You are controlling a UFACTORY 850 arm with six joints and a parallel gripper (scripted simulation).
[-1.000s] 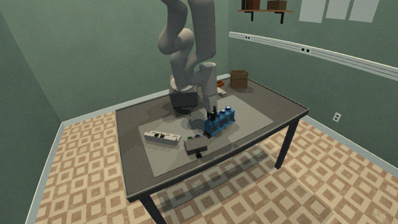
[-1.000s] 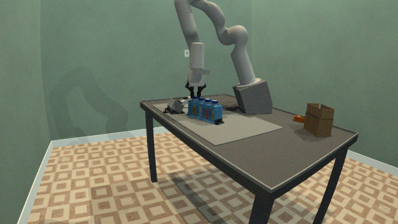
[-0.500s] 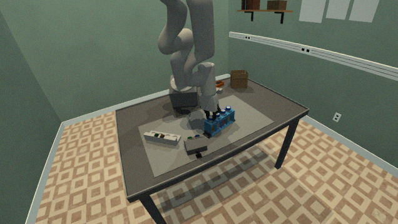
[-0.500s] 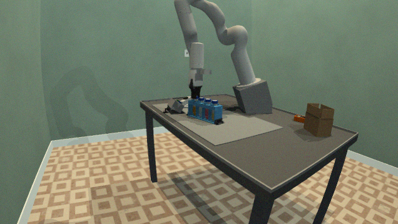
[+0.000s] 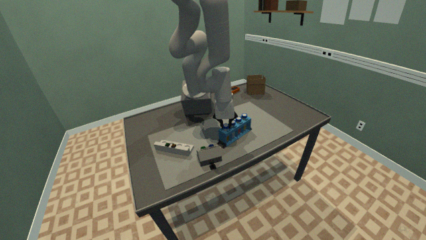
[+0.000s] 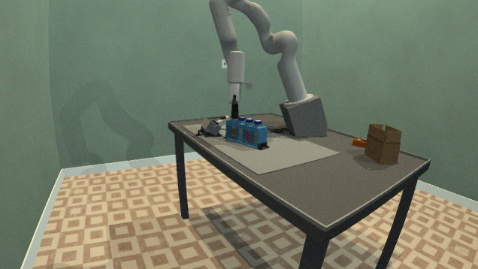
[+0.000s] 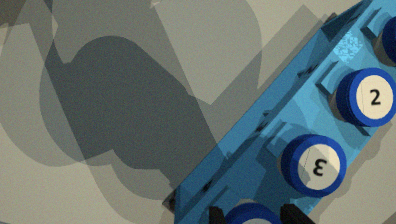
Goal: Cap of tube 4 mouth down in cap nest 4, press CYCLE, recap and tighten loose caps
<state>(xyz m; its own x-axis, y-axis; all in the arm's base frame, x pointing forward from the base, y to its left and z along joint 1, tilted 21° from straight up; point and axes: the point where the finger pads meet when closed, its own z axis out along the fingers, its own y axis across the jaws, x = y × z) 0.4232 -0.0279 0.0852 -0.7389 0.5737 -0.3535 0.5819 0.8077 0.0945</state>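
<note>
The blue cap marked 4 lies 1 cm below my hand. From my hand the other things lie so: blue key (12 cm to the right, 6 cm below, 3 cm ahead); then green key (17 cm to the right, 6 cm below, 2 cm ahead); then grey key housing (15 cm to the right, 8 cm below, 5 cm ahead).
</note>
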